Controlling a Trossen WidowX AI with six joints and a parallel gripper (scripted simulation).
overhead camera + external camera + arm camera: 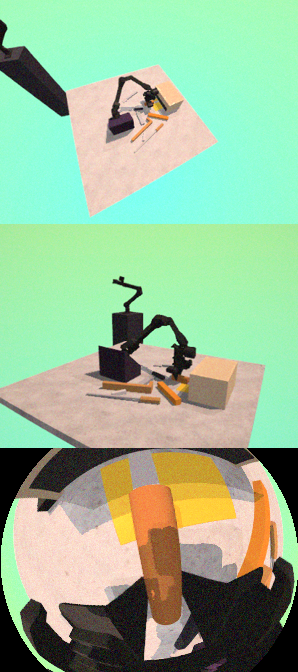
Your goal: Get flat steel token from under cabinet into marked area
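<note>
Right now my gripper tip is 16 cm past the dark-handled tool and 4 cm to the left of it. The rest, counted from my gripper tip: orange bar: 7 cm ahead, 19 cm to the right, 1 cm above.
</note>
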